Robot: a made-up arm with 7 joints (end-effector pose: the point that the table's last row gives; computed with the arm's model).
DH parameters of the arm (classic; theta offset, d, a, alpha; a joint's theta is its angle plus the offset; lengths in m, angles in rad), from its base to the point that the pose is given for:
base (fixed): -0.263 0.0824 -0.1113 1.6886
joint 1: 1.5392 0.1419 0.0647 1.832
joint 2: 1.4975 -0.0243 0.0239 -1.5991
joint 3: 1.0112 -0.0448 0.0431 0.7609
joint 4: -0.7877 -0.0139 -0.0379 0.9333
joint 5: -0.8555 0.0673 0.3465 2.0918
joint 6: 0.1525 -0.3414 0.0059 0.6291
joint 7: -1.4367 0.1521 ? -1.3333
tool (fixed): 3.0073 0.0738 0 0
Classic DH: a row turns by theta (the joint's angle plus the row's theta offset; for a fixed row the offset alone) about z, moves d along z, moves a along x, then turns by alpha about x.
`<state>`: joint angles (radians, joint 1 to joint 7).
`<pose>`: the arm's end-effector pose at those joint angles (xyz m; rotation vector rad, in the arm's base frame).
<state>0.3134 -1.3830 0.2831 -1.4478 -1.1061 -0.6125 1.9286</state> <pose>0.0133 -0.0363 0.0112 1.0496 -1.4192 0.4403</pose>
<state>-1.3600 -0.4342 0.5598 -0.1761 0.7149 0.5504 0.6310</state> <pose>0.0946 -0.4153 0.2205 0.7028 1.8920 0.8650</pose>
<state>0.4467 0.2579 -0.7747 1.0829 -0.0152 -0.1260 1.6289</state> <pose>-0.2352 -0.4326 0.0877 -0.4226 0.3366 0.8377</pose>
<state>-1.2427 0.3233 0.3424 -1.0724 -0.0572 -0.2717 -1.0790</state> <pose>0.3331 -0.3247 -0.1399 1.3723 0.6109 0.1886</pose>
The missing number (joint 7, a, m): -0.1368
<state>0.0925 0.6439 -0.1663 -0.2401 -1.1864 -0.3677 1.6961</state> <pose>-0.0638 -0.2218 0.3764 -1.6297 1.4940 0.6916</pose>
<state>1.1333 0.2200 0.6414 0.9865 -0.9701 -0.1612 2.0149</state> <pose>-0.5773 -0.1120 0.0180 0.3890 1.1613 -0.1356</pose>
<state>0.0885 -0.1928 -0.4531 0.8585 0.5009 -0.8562 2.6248</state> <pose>-0.1727 -0.4272 0.0489 -0.4161 0.9708 0.3878</pose>
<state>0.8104 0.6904 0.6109 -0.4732 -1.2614 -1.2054 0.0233</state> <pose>-0.1777 -0.0532 0.5072 -0.9042 -0.7844 0.6364</pose>
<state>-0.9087 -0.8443 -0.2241 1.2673 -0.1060 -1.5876 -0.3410</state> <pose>-0.1235 -0.2780 0.5308 -0.5885 -1.6248 0.1758</pose>
